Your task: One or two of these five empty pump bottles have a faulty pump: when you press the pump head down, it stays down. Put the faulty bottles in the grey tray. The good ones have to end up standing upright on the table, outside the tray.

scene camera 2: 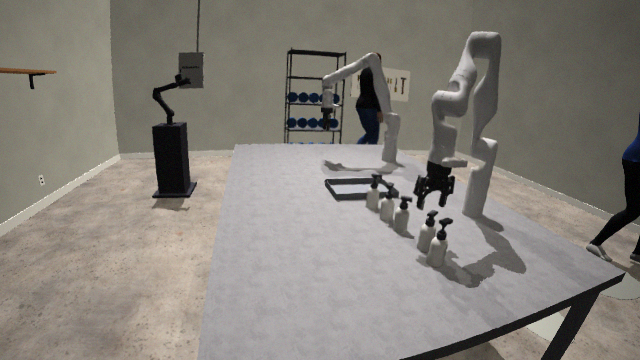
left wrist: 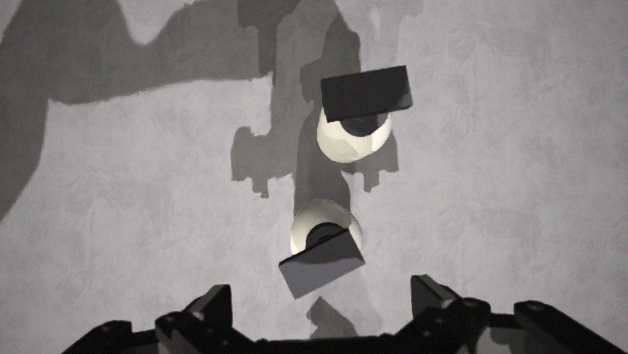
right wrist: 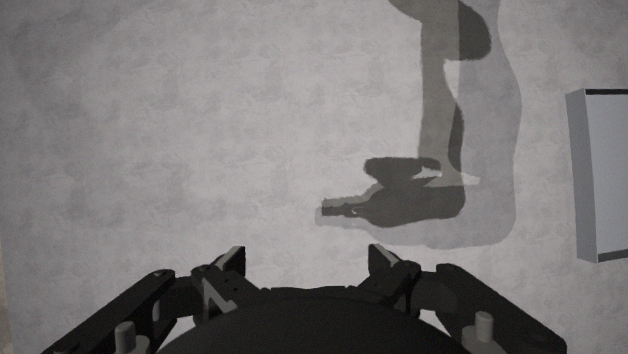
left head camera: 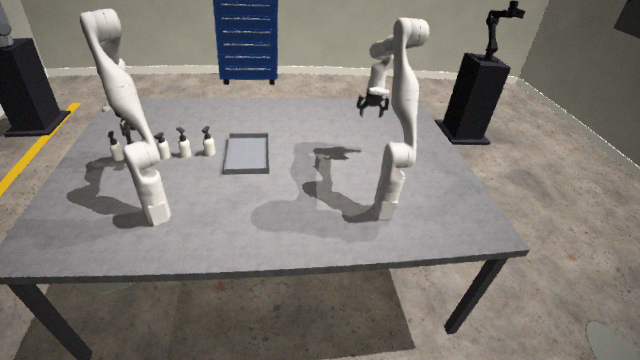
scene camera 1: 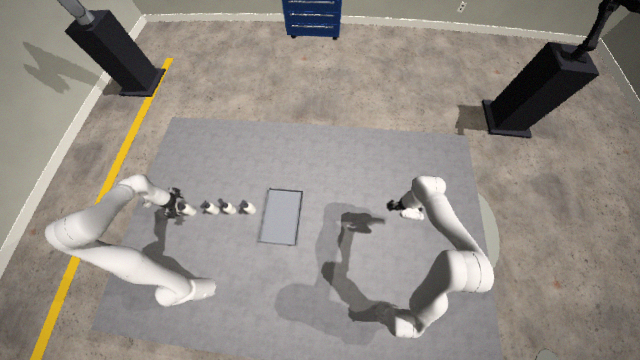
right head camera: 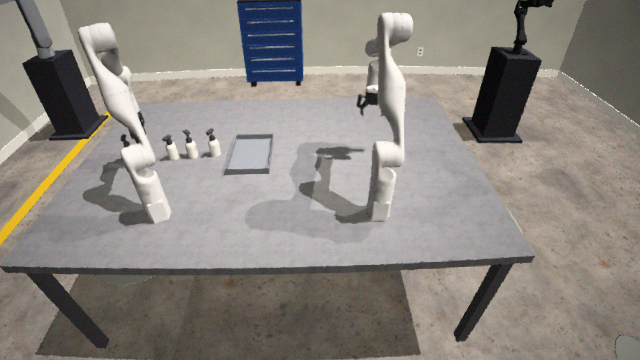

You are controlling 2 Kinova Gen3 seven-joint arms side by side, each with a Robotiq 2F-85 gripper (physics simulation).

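Pixels of known places: left gripper, fingertip midpoint: [scene camera 2: 430, 207] [left wrist: 321, 300] [left head camera: 131, 135] [scene camera 1: 181, 206]; right gripper, fingertip midpoint: [scene camera 2: 326, 130] [right wrist: 307, 259] [left head camera: 370, 116] [scene camera 1: 399, 211] [right head camera: 372, 115]; left arm's base, link origin: [scene camera 2: 471, 213] [left head camera: 158, 216] [scene camera 1: 206, 287] [right head camera: 159, 213]; right arm's base, link origin: [scene camera 2: 387, 160] [left head camera: 382, 211] [scene camera 1: 384, 311] [right head camera: 377, 212].
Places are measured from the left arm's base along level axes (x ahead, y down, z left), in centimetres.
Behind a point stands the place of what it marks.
Observation:
Five upright white pump bottles with black heads stand in a row on the table; in scene camera 2 they are one [scene camera 2: 437, 252] @[y -5.0, x 50.3, z 6.9 cm] nearest the camera, a second [scene camera 2: 427, 238] @[y -4.9, x 45.0, z 0.6 cm], a third [scene camera 2: 401, 221] @[y -4.4, x 40.3, z -12.3 cm], a fourth [scene camera 2: 387, 208] @[y -5.1, x 36.5, z -21.2 cm] and a fifth [scene camera 2: 372, 198] @[y -4.7, x 32.3, z -31.7 cm]. The nearest shows a longer stem than the second. The grey tray [left head camera: 246, 171] @[y -1.4, x 6.5, z -41.1 cm] [scene camera 2: 360, 196] @[y -1.4, x 27.9, z -41.4 cm] holds no bottle. My left gripper [scene camera 2: 431, 205] @[y -13.4, x 41.5, z -2.0 cm] [left wrist: 321, 300] @[y -13.4, x 41.5, z -2.0 cm] is open above the row's end, with two bottles [left wrist: 345, 145] @[y -7.8, x 46.4, z 4.6 cm] [left wrist: 325, 215] @[y -8.1, x 43.4, z 1.0 cm] ahead of its fingertips. My right gripper [left head camera: 372, 114] @[y -19.3, x -5.5, z -101.1 cm] [right wrist: 307, 259] @[y -19.3, x -5.5, z -101.1 cm] is open, high above the table.
The table's edge [left head camera: 300, 273] @[y 2.9, x -49.1, z -33.7 cm] runs along the front in the left head camera. Both arm bases, left [left head camera: 157, 200] @[y -11.3, x -4.5, z -0.9 cm] and right [left head camera: 387, 200] @[y -10.3, x -46.8, z -74.1 cm], stand on the table on the near side of the row and tray. A blue drawer cabinet [left head camera: 247, 40] stands behind the table.

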